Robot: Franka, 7 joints.
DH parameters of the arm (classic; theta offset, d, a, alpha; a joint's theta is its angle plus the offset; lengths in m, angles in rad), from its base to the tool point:
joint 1: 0 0.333 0 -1.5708
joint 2: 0 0 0 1.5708
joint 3: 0 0.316 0.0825 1.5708
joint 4: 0 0 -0.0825 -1.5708
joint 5: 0 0.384 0 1.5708
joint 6: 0 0 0.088 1.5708
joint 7: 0 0.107 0 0
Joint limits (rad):
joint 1: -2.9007..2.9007
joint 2: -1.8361..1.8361
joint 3: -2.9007..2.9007
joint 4: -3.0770..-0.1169
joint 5: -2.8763..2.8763
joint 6: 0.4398..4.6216
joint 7: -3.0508..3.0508
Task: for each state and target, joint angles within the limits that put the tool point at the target. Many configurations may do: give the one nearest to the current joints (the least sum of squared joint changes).
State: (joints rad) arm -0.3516 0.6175 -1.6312 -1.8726 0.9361 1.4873 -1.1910
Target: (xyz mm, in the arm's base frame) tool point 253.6 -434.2 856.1
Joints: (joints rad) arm 0.1859 0.6795 -2.1493 -1.1784 0.9888 1.5088 -1.1910
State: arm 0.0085 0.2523 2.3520 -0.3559 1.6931 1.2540 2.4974
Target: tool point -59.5 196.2 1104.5
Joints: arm -0.0567 0.2392 2.1111 -0.6679 1.6507 1.4501 2.4974
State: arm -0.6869 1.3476 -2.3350 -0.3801 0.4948 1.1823 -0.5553
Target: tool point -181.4 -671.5 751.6
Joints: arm -1.4208 1.1921 -2.2216 -0.5087 0.5549 1.7479 -0.5553
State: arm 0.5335 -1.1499 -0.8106 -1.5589 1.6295 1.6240 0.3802
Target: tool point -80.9 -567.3 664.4
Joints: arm 0.4086 -1.4704 -1.2056 -1.7121 1.5749 1.5879 0.3802
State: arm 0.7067 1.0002 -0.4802 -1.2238 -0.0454 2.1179 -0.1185
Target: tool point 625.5 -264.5 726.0
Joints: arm 0.2677 0.4455 -0.9254 -1.0966 -0.0844 2.1207 -0.1185
